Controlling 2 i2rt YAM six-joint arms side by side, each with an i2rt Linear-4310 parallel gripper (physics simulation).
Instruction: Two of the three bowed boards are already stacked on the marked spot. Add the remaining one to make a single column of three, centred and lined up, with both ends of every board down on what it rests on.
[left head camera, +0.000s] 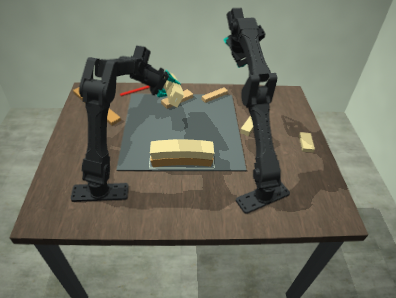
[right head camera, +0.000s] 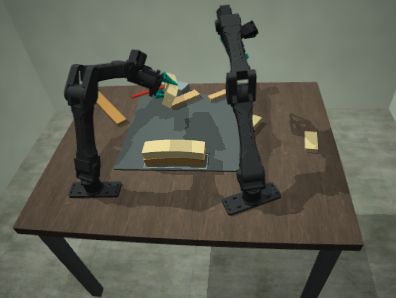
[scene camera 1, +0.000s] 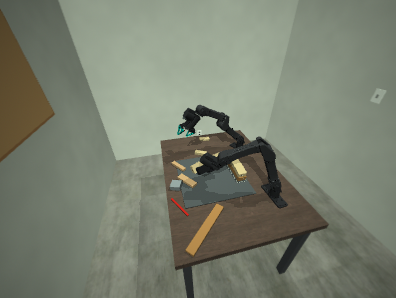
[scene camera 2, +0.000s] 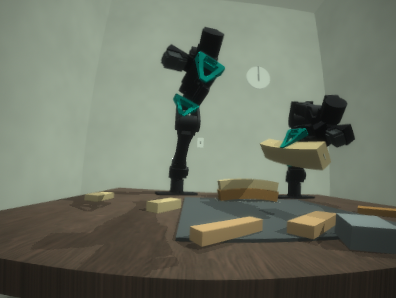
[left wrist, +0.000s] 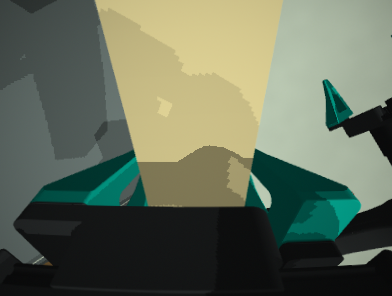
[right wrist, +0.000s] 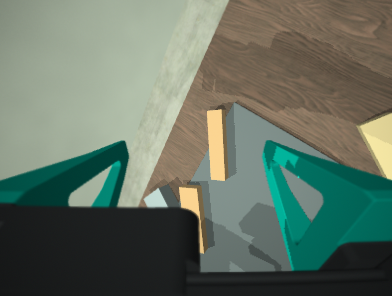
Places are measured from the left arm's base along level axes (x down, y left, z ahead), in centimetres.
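Pixels of known places: left gripper, fingertip midpoint: (scene camera 2: 284, 157) (left wrist: 195, 147); right gripper, fingertip midpoint: (left head camera: 237, 56) (scene camera 1: 181, 135) (scene camera 2: 191, 99) (left wrist: 354, 60) (right wrist: 195, 148); left arm's base, link origin: (left head camera: 100, 193) (right head camera: 95, 190) (scene camera 1: 273, 195) (scene camera 2: 294, 197); right arm's base, link origin: (left head camera: 262, 197) (right head camera: 251, 199) (scene camera 2: 176, 194).
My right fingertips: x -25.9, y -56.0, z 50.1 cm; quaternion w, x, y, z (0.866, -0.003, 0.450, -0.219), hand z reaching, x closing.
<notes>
For each thing: its top centre in the pictures, then the offset to it from my right fingertips.
- lower bowed board, top centre: (left head camera: 181, 152) (right head camera: 173, 151) (scene camera 2: 248, 187) dx +20.3, dy +26.1, dz -36.3 cm
- pale yellow bowed board, top centre: (left head camera: 181, 145) (right head camera: 172, 145) (scene camera 2: 248, 178) (scene camera 1: 236, 162) dx +16.6, dy +26.0, dz -36.4 cm
- grey block, top centre: (scene camera 2: 364, 217) (right wrist: 156, 207) (right head camera: 179, 85) (scene camera 1: 175, 183) dx +21.6, dy +28.3, dz +12.2 cm
- red stick, top centre: (left head camera: 136, 89) (scene camera 1: 179, 206) dx +25.3, dy +45.7, dz +13.4 cm
- long orange plank, top centre: (left head camera: 95, 103) (right head camera: 106, 105) (scene camera 1: 206, 226) dx +24.1, dy +64.5, dz +1.4 cm
The lower bowed board (left head camera: 182, 163) (right head camera: 175, 161) (scene camera 2: 247, 195), orange-brown, lies in the white outline near the mat's front edge. A pale yellow bowed board (left head camera: 182, 148) (right head camera: 174, 149) (scene camera 2: 247, 184) lies on it, its middle arched upward. My left gripper (left head camera: 169, 86) (right head camera: 165, 86) is shut on the third bowed board (left head camera: 174, 93) (right head camera: 170, 92) (scene camera 2: 300, 154) (left wrist: 192, 100), pale yellow, held tilted in the air above the back part of the mat; in scene camera 2 its middle sags downward. My right gripper (scene camera 2: 196, 87) (right wrist: 195, 148) is open and empty, high above the back of the table.
Two short orange blocks (scene camera 2: 226, 230) (scene camera 2: 311, 224) lie at the mat's back edge, near a grey block (scene camera 2: 367, 231) (scene camera 1: 175, 185). A red stick (left head camera: 134, 91) (scene camera 1: 180, 207) and a long orange plank (scene camera 1: 205, 230) (right head camera: 111, 108) lie at the left. Two pale blocks (left head camera: 307, 142) (left head camera: 247, 125) lie at the right.
</notes>
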